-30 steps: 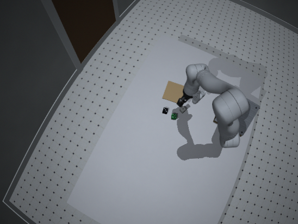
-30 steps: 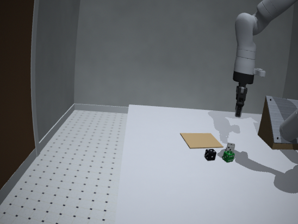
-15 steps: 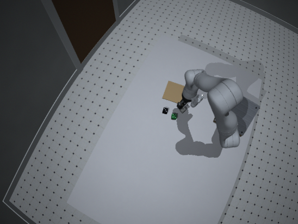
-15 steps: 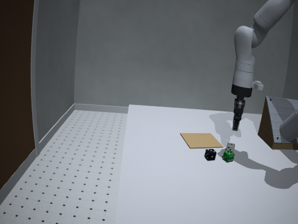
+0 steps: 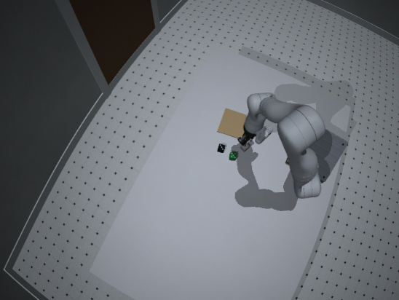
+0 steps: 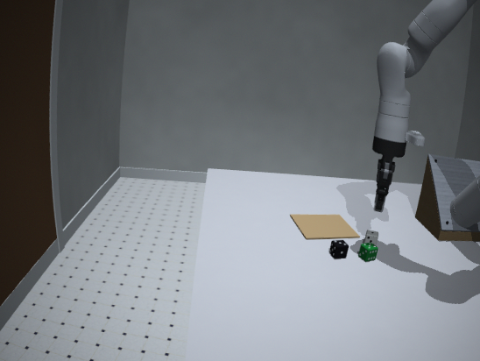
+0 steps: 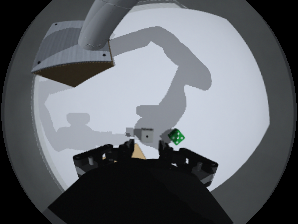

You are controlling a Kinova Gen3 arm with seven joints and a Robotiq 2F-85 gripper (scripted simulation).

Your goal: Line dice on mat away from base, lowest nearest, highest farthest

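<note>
Right now the white die is 9 cm below my hand. Also, from my hand: black die (9 cm below, 9 cm ahead, 6 cm to the left); green die (9 cm below, 7 cm to the left, 3 cm ahead); tan mat (11 cm below, 10 cm ahead, 9 cm to the right).
</note>
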